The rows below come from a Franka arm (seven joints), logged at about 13 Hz.
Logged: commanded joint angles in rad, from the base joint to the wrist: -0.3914, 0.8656, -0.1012, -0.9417, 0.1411, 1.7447, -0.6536; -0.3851, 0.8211, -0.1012, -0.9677, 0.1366, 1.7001, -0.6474; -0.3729, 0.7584, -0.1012, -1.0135, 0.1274, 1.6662, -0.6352; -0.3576, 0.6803, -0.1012, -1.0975, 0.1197, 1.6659, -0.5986; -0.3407, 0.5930, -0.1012, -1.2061, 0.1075, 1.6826, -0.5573; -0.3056, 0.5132, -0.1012, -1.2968, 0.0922, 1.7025, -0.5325; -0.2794, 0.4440, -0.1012, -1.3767, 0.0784, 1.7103, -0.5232; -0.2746, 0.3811, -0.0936, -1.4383, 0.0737, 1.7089, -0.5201; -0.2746, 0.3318, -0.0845, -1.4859, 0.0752, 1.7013, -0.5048; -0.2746, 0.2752, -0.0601, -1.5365, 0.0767, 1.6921, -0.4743; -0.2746, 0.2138, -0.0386, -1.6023, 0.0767, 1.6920, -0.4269; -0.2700, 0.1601, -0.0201, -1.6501, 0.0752, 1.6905, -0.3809; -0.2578, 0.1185, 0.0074, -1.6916, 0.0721, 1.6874, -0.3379; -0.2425, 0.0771, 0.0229, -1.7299, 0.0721, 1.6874, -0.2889; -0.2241, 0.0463, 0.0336, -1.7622, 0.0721, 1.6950, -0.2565; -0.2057, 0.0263, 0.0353, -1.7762, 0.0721, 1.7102, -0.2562; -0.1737, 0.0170, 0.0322, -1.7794, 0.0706, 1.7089, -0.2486; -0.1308, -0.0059, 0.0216, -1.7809, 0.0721, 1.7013, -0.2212; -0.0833, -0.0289, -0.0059, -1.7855, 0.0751, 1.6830, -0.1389; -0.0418, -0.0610, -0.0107, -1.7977, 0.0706, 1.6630, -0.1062
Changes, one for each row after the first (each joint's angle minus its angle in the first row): 0.0063, -0.0445, 0.0000, -0.0260, -0.0045, -0.0446, 0.0062; 0.0185, -0.1072, 0.0000, -0.0718, -0.0137, -0.0785, 0.0184; 0.0338, -0.1853, 0.0000, -0.1558, -0.0214, -0.0788, 0.0550; 0.0507, -0.2726, 0.0000, -0.2644, -0.0336, -0.0621, 0.0963; 0.0858, -0.3524, 0.0000, -0.3551, -0.0489, -0.0422, 0.1211; 0.1120, -0.4216, 0.0000, -0.4350, -0.0627, -0.0344, 0.1304; 0.1168, -0.4845, 0.0076, -0.4966, -0.0674, -0.0358, 0.1335; 0.1168, -0.5338, 0.0167, -0.5442, -0.0659, -0.0434, 0.1488; 0.1168, -0.5904, 0.0411, -0.5948, -0.0644, -0.0526, 0.1793; 0.1168, -0.6518, 0.0626, -0.6606, -0.0644, -0.0527, 0.2267; 0.1214, -0.7055, 0.0811, -0.7084, -0.0659, -0.0542, 0.2727; 0.1336, -0.7471, 0.1086, -0.7499, -0.0690, -0.0573, 0.3157; 0.1489, -0.7885, 0.1241, -0.7882, -0.0690, -0.0573, 0.3647; 0.1673, -0.8193, 0.1348, -0.8205, -0.0690, -0.0497, 0.3971; 0.1857, -0.8393, 0.1365, -0.8345, -0.0690, -0.0345, 0.3974; 0.2177, -0.8486, 0.1334, -0.8377, -0.0705, -0.0358, 0.4050; 0.2606, -0.8715, 0.1228, -0.8392, -0.0690, -0.0434, 0.4324; 0.3081, -0.8945, 0.0953, -0.8438, -0.0660, -0.0617, 0.5147; 0.3496, -0.9266, 0.0905, -0.8560, -0.0705, -0.0817, 0.5474
